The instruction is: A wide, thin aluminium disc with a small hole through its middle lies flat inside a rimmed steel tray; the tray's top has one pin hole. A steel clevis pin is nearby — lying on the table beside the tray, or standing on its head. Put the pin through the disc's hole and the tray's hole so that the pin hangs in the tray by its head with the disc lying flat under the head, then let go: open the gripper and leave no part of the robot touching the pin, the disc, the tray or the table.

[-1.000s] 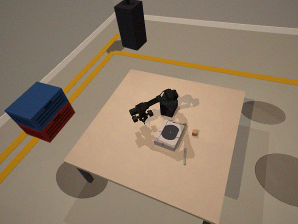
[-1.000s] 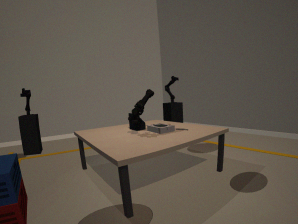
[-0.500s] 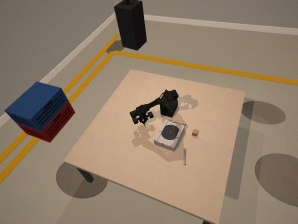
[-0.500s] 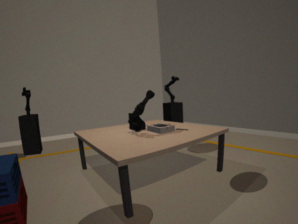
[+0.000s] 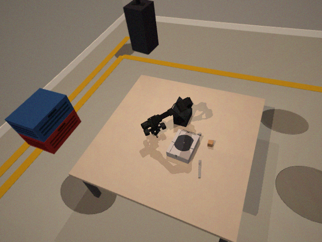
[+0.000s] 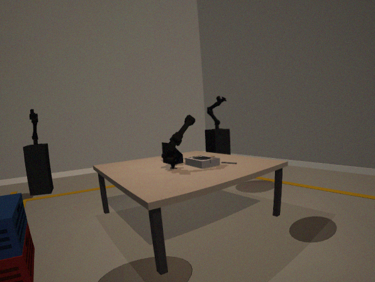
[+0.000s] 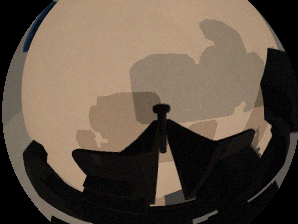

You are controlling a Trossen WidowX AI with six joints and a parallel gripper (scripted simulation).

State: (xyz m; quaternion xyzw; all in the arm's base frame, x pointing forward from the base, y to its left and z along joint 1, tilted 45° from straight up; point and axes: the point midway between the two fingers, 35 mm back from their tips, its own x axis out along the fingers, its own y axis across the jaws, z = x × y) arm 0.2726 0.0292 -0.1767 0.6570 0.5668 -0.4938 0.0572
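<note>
Now: the clevis pin 1 cm to the left of my gripper tip and 1 cm above it. The rest, counted from my gripper tip: tiny grey piece 33 cm to the left, 18 cm behind; wide flat disc 27 cm to the left, 5 cm above, 1 cm behind; steel tray 27 cm to the left, 4 cm above.
</note>
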